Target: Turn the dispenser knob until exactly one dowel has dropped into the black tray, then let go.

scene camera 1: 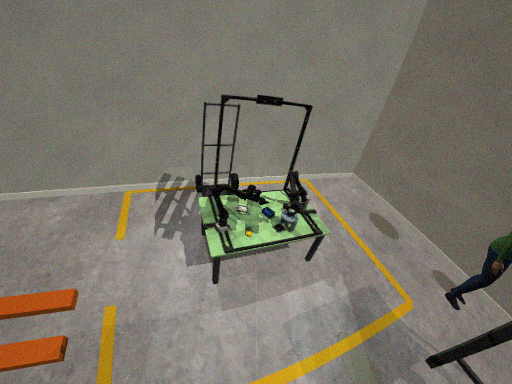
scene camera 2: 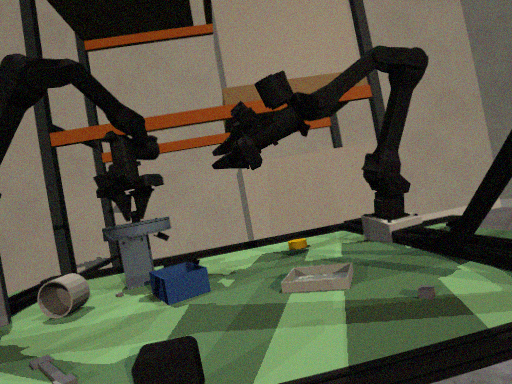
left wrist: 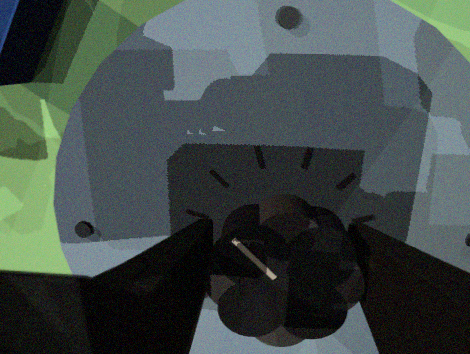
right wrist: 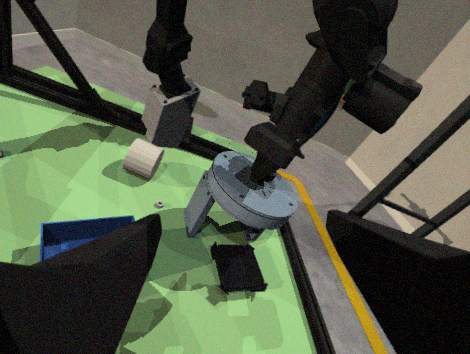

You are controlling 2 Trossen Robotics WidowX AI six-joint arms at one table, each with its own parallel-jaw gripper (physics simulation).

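Places are measured from the left arm's base along level axes (x back, y right, z up), in centimetres.
Where they show: left gripper, between the fingertips: (scene camera 1: 290, 214) (scene camera 2: 134, 220) (left wrist: 279, 234) (right wrist: 257, 175); right gripper, between the fingertips: (scene camera 1: 267, 201) (scene camera 2: 212, 160) (right wrist: 245, 220); left arm's base, origin of its link: (scene camera 1: 304, 200) (right wrist: 175, 88); right arm's base, origin of its link: (scene camera 1: 222, 224) (scene camera 2: 390, 215).
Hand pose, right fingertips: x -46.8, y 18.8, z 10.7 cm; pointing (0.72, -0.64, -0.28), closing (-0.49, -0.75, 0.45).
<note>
Each offset is from my right fingertips to the top centre of the thing.
The grey-blue round dispenser @(dy -20.7, dx +13.3, dz -10.6 cm) (scene camera 2: 137, 230) (left wrist: 120, 150) (right wrist: 240, 200) stands on its upright post. Its dark lobed knob @(dy -20.7, dx +13.3, dz -7.9 cm) (left wrist: 285, 295) has a pale line that slants from upper left to lower right in the left wrist view. My left gripper (scene camera 2: 134, 212) (left wrist: 279, 234) points down and is shut on the knob, one finger on each side. The black tray @(dy -17.9, dx +4.8, dz -22.9 cm) (right wrist: 240, 268) lies on the table below the dispenser's spout; its inside is dark and no dowel can be made out in it. My right gripper (scene camera 2: 216, 157) (right wrist: 245, 220) is open and empty, held up well away from the dispenser.
A blue bin @(dy +2.5, dx +13.5, dz -20.8 cm) (scene camera 2: 181, 284) (right wrist: 85, 235) stands beside the dispenser. A pale cylinder @(dy -9.5, dx +32.0, dz -18.3 cm) (scene camera 2: 64, 296) (right wrist: 144, 159) lies near it. A beige tray @(dy +24.5, dx -1.8, dz -23.6 cm) (scene camera 2: 317, 286), a yellow puck @(dy -2.5, dx -22.6, dz -23.4 cm) (scene camera 2: 297, 244) and a small block @(dy +41.8, dx -2.5, dz -24.2 cm) (scene camera 2: 426, 292) lie farther right. A grey bone-shaped piece @(dy +18.3, dx +35.7, dz -24.6 cm) (scene camera 2: 52, 371) lies at front left.
</note>
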